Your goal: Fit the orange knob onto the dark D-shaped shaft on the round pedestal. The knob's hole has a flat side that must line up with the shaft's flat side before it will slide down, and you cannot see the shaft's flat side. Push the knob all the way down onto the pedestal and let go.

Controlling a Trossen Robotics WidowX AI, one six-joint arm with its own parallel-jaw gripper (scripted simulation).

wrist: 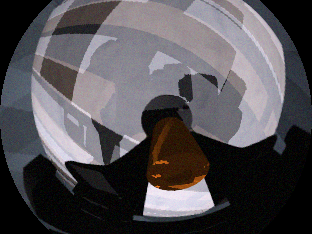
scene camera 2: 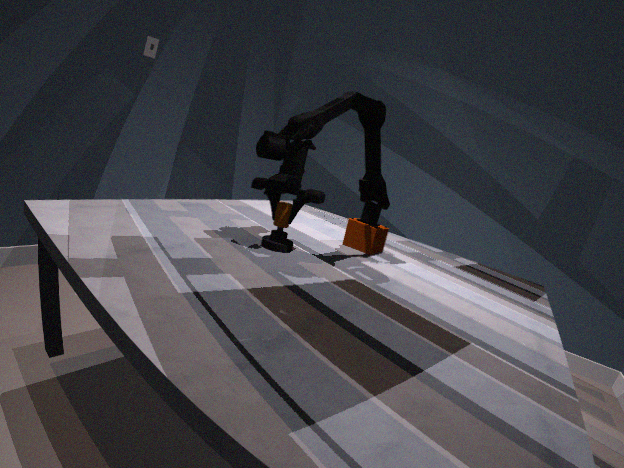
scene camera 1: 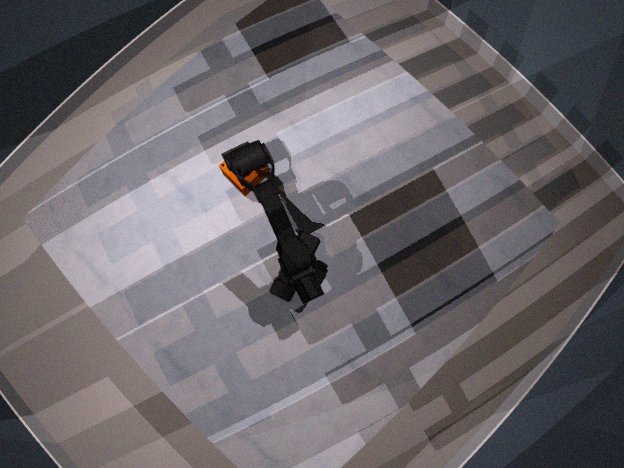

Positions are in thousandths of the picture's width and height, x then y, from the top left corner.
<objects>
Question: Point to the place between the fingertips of my gripper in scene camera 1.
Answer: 474,576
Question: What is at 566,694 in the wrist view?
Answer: An orange knob.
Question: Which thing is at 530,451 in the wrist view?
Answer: A dark round pedestal.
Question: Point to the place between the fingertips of my gripper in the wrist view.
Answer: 546,588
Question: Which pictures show my gripper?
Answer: The wrist view, scene camera 2 and scene camera 1: all of them.
</objects>
